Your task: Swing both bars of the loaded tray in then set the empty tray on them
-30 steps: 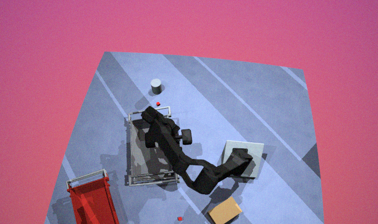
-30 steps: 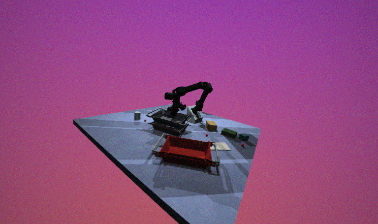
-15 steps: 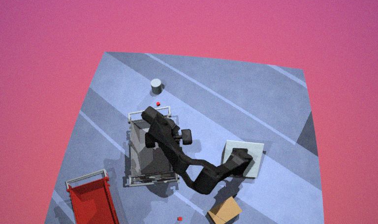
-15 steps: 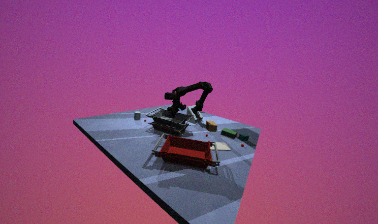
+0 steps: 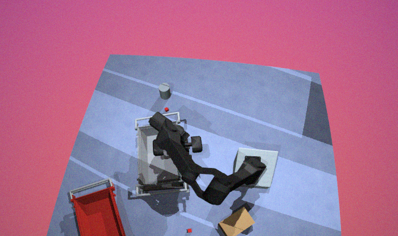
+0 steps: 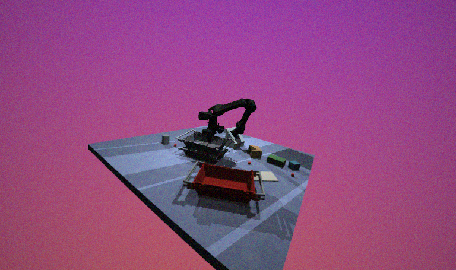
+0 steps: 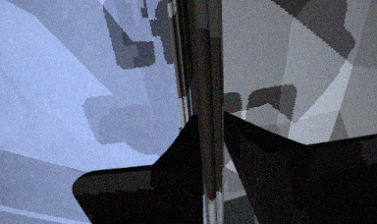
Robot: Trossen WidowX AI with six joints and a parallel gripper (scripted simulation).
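Now: the grey tray 8 cm ahead of my gripper tip, 2 cm to the left of it and 2 cm above it. The rest, counted from my gripper tip: green box 25 cm behind, 44 cm to the left, 7 cm below; tan box 26 cm behind, 26 cm to the left, 6 cm below; flat tan sheet 1 cm ahead, 44 cm to the left, 9 cm below.
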